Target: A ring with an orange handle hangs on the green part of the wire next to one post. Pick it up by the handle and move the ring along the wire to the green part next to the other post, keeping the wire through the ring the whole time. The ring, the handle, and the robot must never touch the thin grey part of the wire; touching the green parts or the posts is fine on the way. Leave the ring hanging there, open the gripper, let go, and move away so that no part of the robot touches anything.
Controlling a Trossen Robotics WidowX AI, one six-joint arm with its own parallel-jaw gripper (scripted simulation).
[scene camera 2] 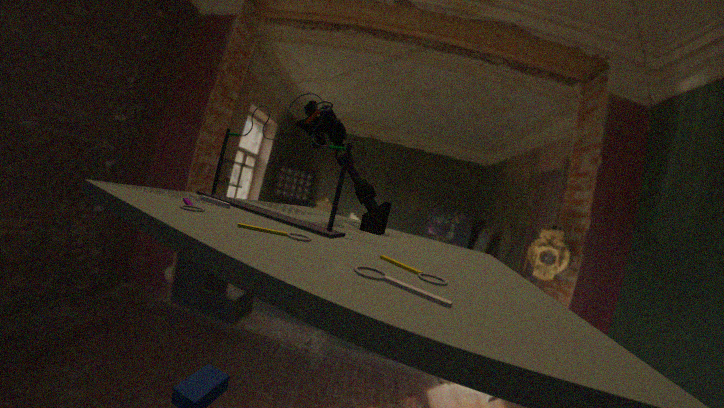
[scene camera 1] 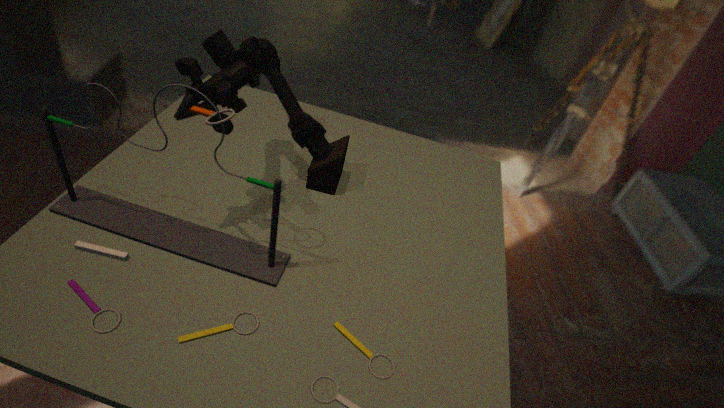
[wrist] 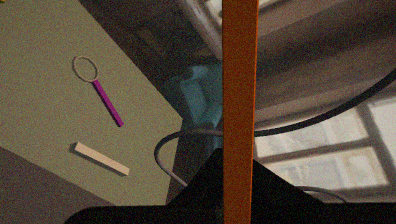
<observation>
In view: my gripper (scene camera 1: 175, 118).
My gripper is seen too in scene camera 2 (scene camera 2: 296, 122) and in the wrist view (wrist: 225, 156).
</observation>
